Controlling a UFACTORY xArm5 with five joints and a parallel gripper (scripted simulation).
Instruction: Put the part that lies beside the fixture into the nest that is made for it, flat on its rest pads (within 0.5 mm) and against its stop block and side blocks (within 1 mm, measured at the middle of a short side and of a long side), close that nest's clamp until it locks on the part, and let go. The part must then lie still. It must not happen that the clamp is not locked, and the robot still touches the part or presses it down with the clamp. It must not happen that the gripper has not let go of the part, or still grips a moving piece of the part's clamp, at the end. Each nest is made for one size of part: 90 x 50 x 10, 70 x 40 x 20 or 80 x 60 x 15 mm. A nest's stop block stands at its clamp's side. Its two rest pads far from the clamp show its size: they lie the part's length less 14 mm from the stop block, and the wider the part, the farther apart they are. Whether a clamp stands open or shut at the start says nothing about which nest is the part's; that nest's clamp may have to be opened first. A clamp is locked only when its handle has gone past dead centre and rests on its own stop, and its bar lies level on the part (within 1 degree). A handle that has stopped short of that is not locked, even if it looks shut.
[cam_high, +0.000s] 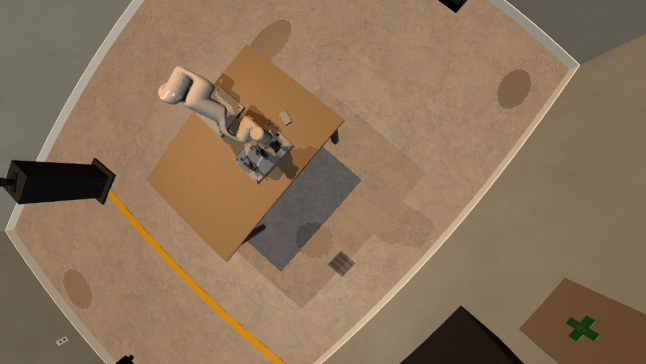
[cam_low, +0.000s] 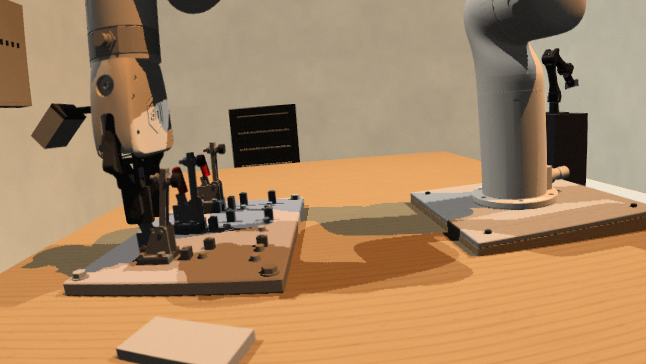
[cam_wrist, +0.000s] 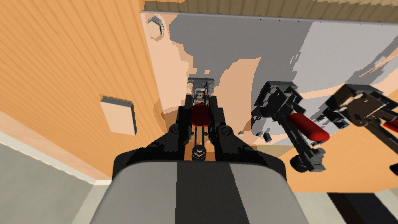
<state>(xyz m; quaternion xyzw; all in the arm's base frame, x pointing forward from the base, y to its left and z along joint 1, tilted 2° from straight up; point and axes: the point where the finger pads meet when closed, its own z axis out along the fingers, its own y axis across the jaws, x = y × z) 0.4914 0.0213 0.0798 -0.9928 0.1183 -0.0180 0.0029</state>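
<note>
Now: hand 10 mm past the clamp and 20 mm above it. The rest, counted from my hand: fixture plate (60 mm behind, 100 mm to the right, 70 mm below); flat tan part (50 mm behind, 170 mm to the left, 80 mm below).
</note>
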